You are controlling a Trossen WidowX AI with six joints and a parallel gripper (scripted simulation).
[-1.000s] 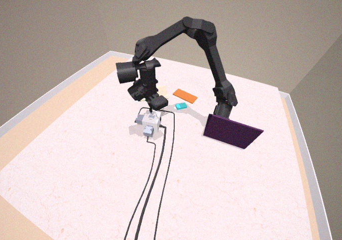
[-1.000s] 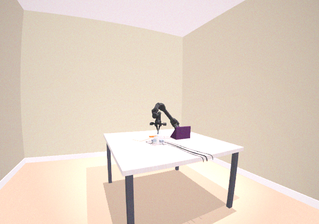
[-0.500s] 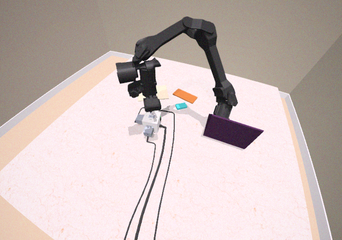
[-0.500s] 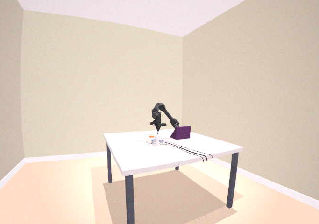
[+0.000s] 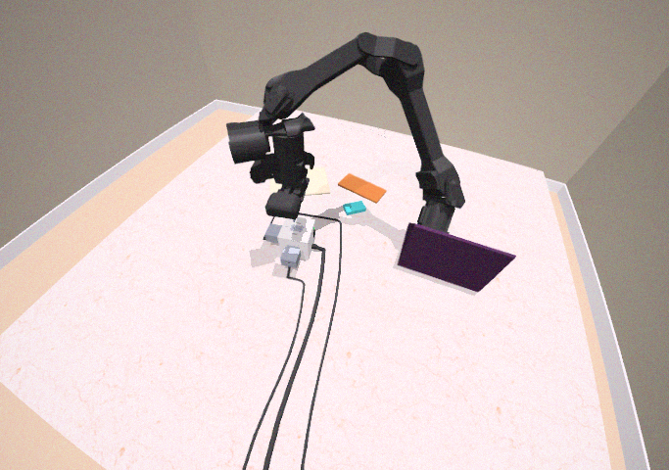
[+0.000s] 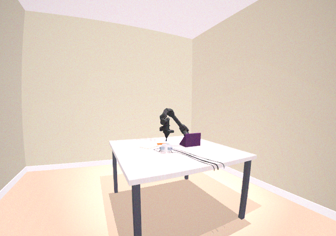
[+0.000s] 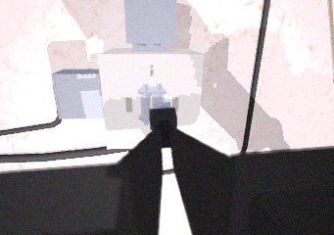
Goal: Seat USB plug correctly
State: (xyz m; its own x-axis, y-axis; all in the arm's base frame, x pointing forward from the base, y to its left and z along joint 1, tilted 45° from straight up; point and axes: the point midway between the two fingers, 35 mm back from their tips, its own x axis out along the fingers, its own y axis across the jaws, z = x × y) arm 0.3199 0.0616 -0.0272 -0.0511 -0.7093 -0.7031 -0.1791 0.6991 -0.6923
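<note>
Right now the black USB plug is 2 cm below my gripper tip. From my gripper tip the other things lie so: grey socket: 7 cm below, 1 cm to the left; then pale card: 24 cm to the right, 13 cm below, 11 cm ahead; then teal block: 18 cm to the right, 13 cm below, 11 cm behind.
</note>
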